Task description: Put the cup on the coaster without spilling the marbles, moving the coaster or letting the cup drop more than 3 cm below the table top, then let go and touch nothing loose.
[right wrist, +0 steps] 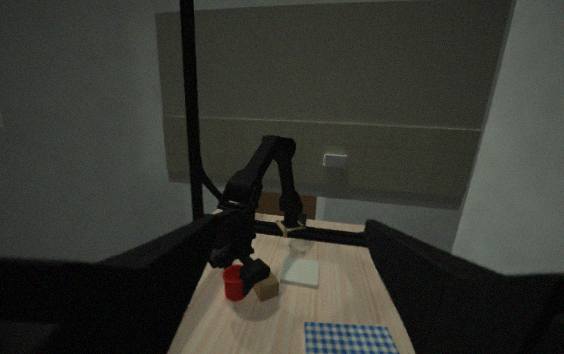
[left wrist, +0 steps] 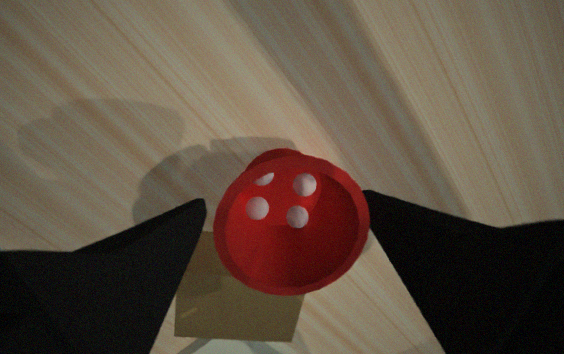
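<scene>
A red cup stands upright on the table with several pale marbles inside. My left gripper is open, its fingers on either side of the cup in the left wrist view; the right-hand fingertip appears at the cup's rim, and I cannot tell whether it touches. In the right wrist view a left finger hides part of the cup. The coaster, a pale flat square, lies beyond a block; its edge shows at the bottom of the left wrist view. My right gripper is open and empty, away from the cup.
A brown block stands close beside the cup, between it and the coaster. A blue-and-white checked cloth lies at the bottom of the right wrist view. A black rail crosses the table's far end, and a black post rises at the left.
</scene>
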